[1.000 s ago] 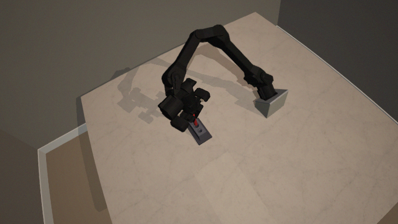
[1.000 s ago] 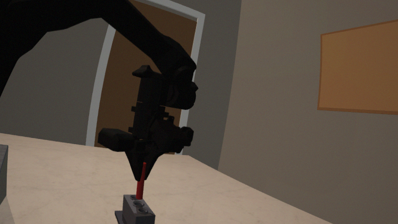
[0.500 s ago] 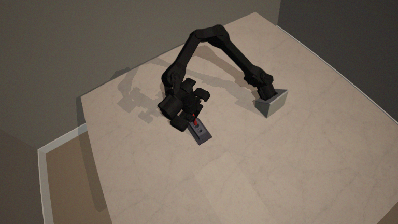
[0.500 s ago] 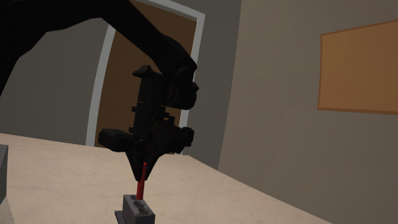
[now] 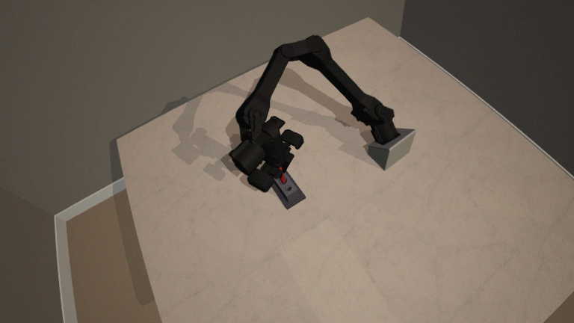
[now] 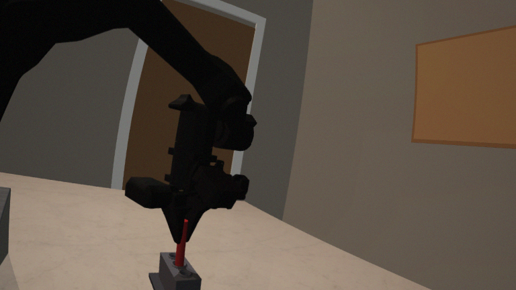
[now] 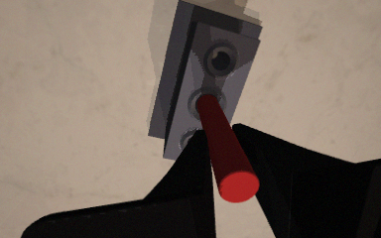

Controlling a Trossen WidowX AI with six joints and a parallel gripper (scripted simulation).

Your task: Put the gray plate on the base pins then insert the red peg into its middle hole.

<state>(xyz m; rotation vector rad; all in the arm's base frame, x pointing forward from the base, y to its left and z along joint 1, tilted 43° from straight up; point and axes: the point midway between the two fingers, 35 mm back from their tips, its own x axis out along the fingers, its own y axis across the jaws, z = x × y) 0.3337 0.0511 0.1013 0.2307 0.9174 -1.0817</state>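
Right now the red peg is right at my gripper tip. The rest, counted from my gripper tip: dark base (9 cm below); gray plate (5 cm below).
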